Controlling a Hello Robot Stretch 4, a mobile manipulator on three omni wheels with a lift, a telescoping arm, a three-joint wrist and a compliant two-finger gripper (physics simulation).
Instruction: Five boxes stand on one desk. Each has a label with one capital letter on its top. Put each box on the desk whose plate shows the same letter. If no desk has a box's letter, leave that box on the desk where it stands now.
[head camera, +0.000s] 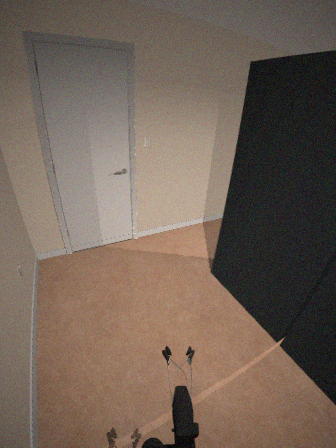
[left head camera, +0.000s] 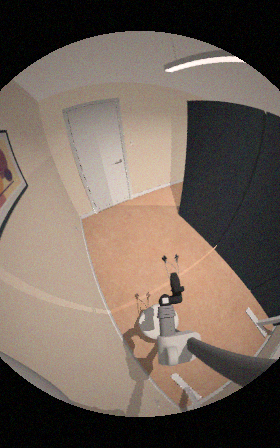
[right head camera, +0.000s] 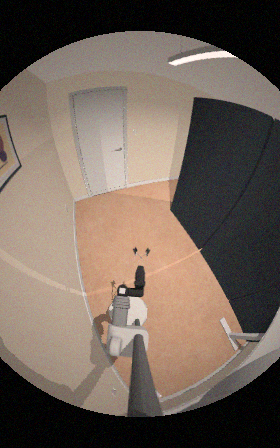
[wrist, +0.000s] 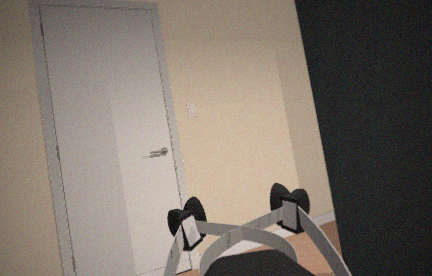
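Note:
My gripper is open, with its two dark fingertips apart and no object between them. It hangs above the brown floor, pointing toward the door side of the room. A desk shows in part at the lower right of both side head views; its pale foot rests on the floor. The desk's top is mostly cut off or hidden. No boxes, labels or letter plates show in these views.
A grey door is shut in the far wall. A tall dark partition stands on the right, with a gap between its near-door edge and the far wall. A wall runs close along the left.

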